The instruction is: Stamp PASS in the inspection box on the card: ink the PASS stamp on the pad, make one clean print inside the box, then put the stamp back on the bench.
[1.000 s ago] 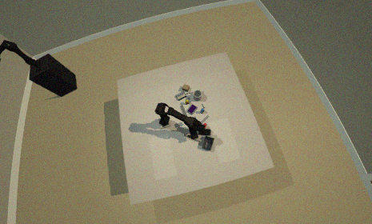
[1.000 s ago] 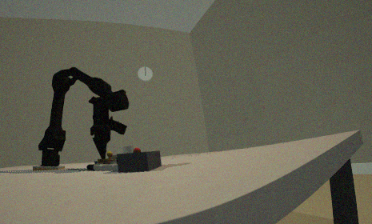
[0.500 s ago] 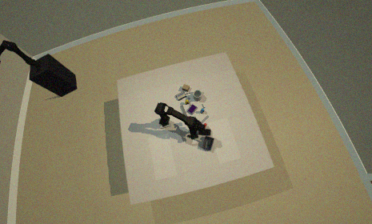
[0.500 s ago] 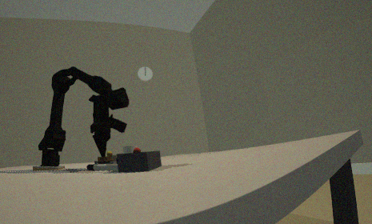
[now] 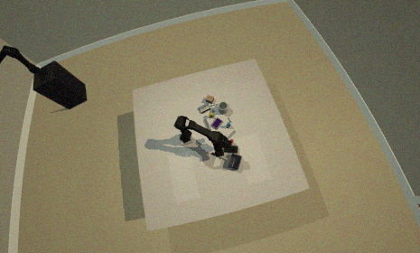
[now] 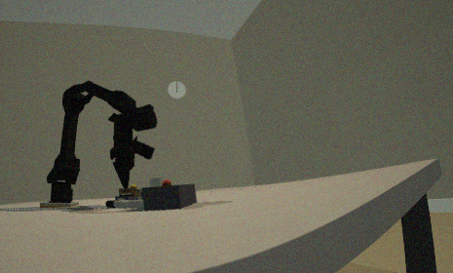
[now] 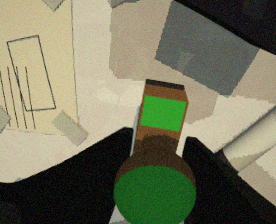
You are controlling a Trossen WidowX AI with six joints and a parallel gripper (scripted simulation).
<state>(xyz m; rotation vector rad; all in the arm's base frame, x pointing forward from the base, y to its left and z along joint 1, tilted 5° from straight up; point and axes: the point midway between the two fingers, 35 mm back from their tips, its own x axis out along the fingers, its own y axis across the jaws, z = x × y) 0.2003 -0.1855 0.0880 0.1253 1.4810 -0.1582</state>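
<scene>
Right now my gripper tip is 200 mm to the right of the purple ink pad, 90 mm short of it and 40 mm above it. From my gripper tip the other things lie so: cream card (90 mm to the left, 50 mm below, 30 mm ahead); green-topped stamp (right at my gripper tip); pen-like tool (60 mm to the right, 40 mm below, 30 mm behind).
</scene>
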